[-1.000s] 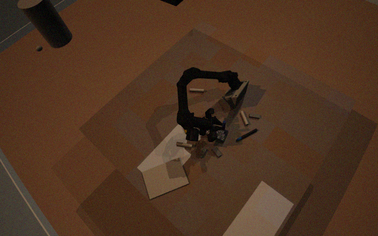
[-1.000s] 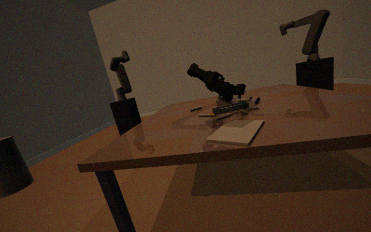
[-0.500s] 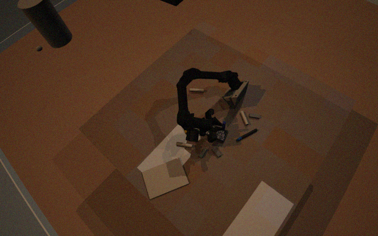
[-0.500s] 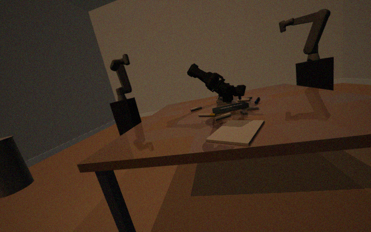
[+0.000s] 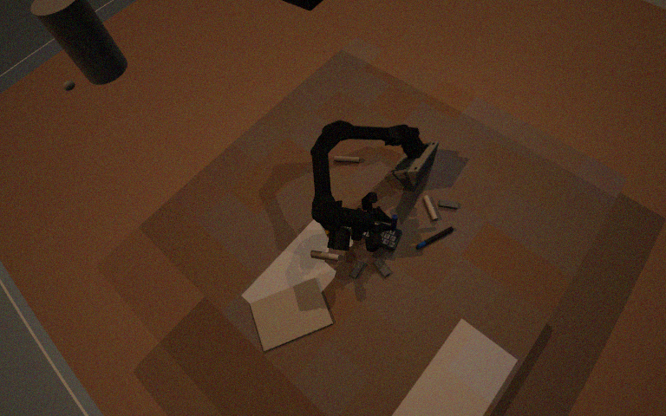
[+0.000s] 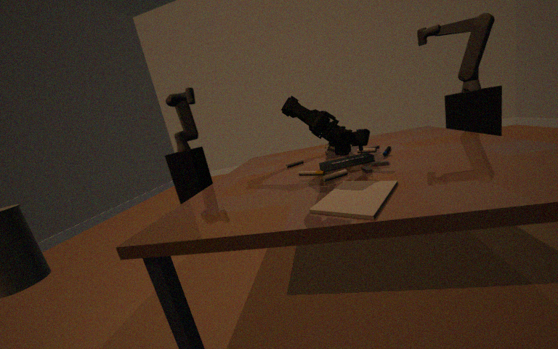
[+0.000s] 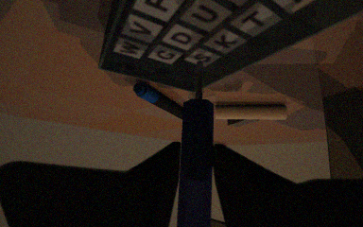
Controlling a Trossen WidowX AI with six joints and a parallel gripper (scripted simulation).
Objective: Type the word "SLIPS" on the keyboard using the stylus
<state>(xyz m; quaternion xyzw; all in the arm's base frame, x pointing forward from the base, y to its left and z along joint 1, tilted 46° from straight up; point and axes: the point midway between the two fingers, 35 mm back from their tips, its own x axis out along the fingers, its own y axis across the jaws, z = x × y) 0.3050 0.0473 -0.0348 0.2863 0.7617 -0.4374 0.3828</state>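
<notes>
The blue stylus is 10 mm below my gripper tip. The rest, counted from my gripper tip: blue-tipped pen: 120 mm to the left, 60 mm below, 40 mm behind; then yellow pencil: 220 mm to the right, 100 mm ahead, 60 mm below; then pale pad: 420 mm ahead, 110 mm to the right, 70 mm below.
</notes>
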